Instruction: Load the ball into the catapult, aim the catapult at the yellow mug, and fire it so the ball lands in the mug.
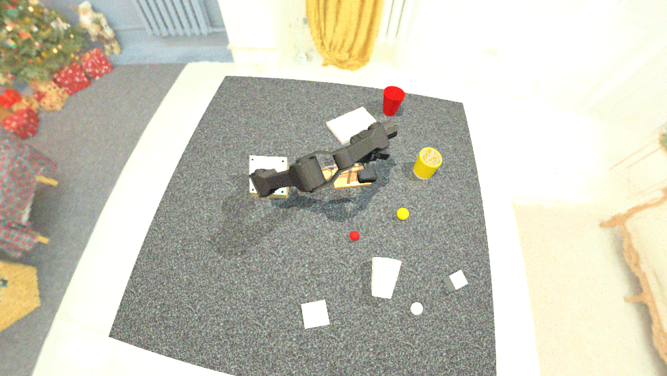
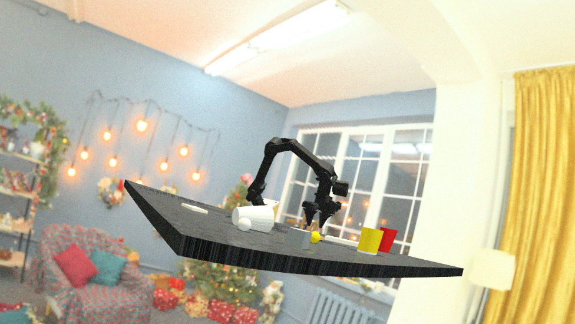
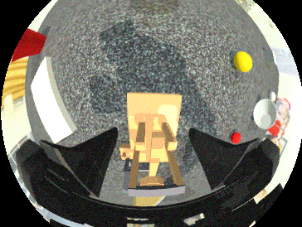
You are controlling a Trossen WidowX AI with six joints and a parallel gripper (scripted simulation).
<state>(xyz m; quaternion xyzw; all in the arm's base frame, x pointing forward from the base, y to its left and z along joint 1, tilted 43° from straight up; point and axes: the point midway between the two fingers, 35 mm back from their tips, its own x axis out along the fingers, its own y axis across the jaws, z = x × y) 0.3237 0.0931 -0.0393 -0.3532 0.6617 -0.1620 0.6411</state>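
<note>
The red ball is 10 mm ahead of my gripper tip, 240 mm to the right of it and 40 mm below it. From my gripper tip the other things lie so: flat white slab: 50 mm behind, 270 mm to the left, 40 mm below; then yellow ball: 170 mm ahead, 140 mm to the right, 30 mm below; then wooden catapult: 70 mm behind, 10 mm to the right.
</note>
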